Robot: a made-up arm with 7 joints. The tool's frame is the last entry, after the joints.
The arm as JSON. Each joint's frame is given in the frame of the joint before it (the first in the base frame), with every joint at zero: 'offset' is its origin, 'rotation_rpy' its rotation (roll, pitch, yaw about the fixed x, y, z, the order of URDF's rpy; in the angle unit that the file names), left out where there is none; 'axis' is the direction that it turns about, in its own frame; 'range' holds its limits. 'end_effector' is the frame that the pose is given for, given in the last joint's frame.
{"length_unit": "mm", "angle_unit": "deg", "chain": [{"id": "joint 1", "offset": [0.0, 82.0, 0.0], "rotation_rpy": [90.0, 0.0, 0.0], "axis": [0.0, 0.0, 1.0], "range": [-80.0, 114.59]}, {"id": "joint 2", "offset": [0.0, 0.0, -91.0], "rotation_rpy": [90.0, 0.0, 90.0], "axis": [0.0, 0.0, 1.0], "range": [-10.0, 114.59]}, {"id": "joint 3", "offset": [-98.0, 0.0, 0.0], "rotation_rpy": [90.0, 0.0, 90.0], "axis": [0.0, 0.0, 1.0], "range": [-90.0, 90.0]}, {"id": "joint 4", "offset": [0.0, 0.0, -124.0], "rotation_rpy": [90.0, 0.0, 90.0], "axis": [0.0, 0.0, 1.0], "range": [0.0, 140.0]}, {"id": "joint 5", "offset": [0.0, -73.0, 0.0], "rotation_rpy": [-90.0, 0.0, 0.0], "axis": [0.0, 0.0, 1.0], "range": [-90.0, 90.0]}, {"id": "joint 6", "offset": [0.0, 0.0, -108.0], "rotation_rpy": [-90.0, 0.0, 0.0], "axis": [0.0, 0.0, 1.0], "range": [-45.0, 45.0]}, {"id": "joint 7", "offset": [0.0, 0.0, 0.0], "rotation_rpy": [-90.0, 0.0, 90.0], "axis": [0.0, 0.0, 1.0], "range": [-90.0, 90.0]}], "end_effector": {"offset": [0.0, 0.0, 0.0], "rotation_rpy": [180.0, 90.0, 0.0]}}
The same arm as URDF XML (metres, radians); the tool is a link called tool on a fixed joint. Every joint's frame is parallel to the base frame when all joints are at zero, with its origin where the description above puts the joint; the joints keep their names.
<robot name="arm">
  <joint name="joint 1" type="revolute">
    <parent link="base"/>
    <child link="link1"/>
    <origin xyz="0 0.082 0" rpy="0 0 0"/>
    <axis xyz="0 -1 0"/>
    <limit lower="-1.3963" upper="2"/>
  </joint>
  <joint name="joint 2" type="revolute">
    <parent link="link1"/>
    <child link="link2"/>
    <origin xyz="0 0.091 0" rpy="0 0 0"/>
    <axis xyz="1 0 0"/>
    <limit lower="-0.1745" upper="2"/>
  </joint>
  <joint name="joint 3" type="revolute">
    <parent link="link2"/>
    <child link="link3"/>
    <origin xyz="0 0 -0.098" rpy="0 0 0"/>
    <axis xyz="0 0 1"/>
    <limit lower="-1.5708" upper="1.5708"/>
  </joint>
  <joint name="joint 4" type="revolute">
    <parent link="link3"/>
    <child link="link4"/>
    <origin xyz="0 0 -0.124" rpy="0 0 0"/>
    <axis xyz="0 -1 0"/>
    <limit lower="0" upper="2.4435"/>
  </joint>
  <joint name="joint 5" type="revolute">
    <parent link="link4"/>
    <child link="link5"/>
    <origin xyz="0 0 -0.073" rpy="0 0 0"/>
    <axis xyz="0 0 1"/>
    <limit lower="-1.5708" upper="1.5708"/>
  </joint>
  <joint name="joint 6" type="revolute">
    <parent link="link5"/>
    <child link="link6"/>
    <origin xyz="0 0 -0.108" rpy="0 0 0"/>
    <axis xyz="0 1 0"/>
    <limit lower="-0.7854" upper="0.7854"/>
  </joint>
  <joint name="joint 7" type="revolute">
    <parent link="link6"/>
    <child link="link7"/>
    <origin xyz="0 0 0" rpy="0 0 0"/>
    <axis xyz="-1 0 0"/>
    <limit lower="-1.5708" upper="1.5708"/>
  </joint>
  <joint name="tool_joint" type="fixed">
    <parent link="link7"/>
    <child link="tool"/>
    <origin xyz="0 0 0" rpy="0 0 0"/>
  </joint>
  <link name="base"/>
  <link name="link1"/>
  <link name="link2"/>
  <link name="link3"/>
  <link name="link4"/>
  <link name="link5"/>
  <link name="link6"/>
  <link name="link7"/>
  <link name="tool"/>
</robot>

